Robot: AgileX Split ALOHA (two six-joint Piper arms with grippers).
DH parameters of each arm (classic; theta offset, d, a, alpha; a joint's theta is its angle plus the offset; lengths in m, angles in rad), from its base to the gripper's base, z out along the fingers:
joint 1: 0 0.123 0 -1.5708
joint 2: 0.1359 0 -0.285 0
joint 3: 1.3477 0 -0.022 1.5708
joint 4: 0 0.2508 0 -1.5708
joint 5: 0 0 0.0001 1.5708
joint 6: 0 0.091 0 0
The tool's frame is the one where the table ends.
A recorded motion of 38 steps. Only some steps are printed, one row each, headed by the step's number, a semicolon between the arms.
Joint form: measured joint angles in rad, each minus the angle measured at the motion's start. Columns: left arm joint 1, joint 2, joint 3, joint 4, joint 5, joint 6; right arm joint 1, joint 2, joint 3, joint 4, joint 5, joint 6.
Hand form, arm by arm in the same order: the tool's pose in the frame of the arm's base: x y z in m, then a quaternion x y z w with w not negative. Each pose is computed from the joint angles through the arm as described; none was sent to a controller.
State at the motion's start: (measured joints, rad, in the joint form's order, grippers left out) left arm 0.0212 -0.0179 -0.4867 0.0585 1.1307 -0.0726; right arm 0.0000 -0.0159 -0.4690 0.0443 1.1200 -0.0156
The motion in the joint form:
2: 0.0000 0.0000 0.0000 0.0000 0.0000 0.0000; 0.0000 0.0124 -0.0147 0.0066 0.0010 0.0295
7: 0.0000 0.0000 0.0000 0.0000 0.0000 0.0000; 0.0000 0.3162 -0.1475 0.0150 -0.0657 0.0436
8: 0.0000 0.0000 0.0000 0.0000 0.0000 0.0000; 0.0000 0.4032 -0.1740 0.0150 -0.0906 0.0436
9: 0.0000 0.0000 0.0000 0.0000 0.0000 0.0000; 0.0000 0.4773 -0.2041 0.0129 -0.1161 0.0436
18: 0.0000 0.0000 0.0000 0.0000 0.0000 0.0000; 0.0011 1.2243 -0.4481 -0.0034 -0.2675 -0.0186
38: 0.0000 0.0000 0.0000 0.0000 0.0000 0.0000; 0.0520 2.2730 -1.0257 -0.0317 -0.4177 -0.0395
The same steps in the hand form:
2: -0.0093 0.0046 0.2681 -0.04298 0.86839 0.01648 0.49373; -0.0063 0.0042 0.2681 0.00447 0.87143 0.02880 0.48966
7: -0.0093 0.0046 0.2681 -0.04298 0.86839 0.01648 0.49373; 0.0360 0.0047 0.3070 0.01421 0.89557 0.03580 0.44325
8: -0.0093 0.0046 0.2681 -0.04298 0.86839 0.01648 0.49373; 0.0522 0.0046 0.3128 0.01558 0.90331 0.03548 0.42724
9: -0.0093 0.0046 0.2681 -0.04298 0.86839 0.01648 0.49373; 0.0668 0.0044 0.3192 0.01652 0.90724 0.03420 0.41889
18: -0.0093 0.0046 0.2681 -0.04298 0.86839 0.01648 0.49373; 0.2307 0.0031 0.2922 -0.00797 0.96694 0.01410 0.25449
38: -0.0093 0.0046 0.2681 -0.04298 0.86839 0.01648 0.49373; 0.4351 0.0234 0.0881 -0.04889 0.99412 0.00436 0.09650

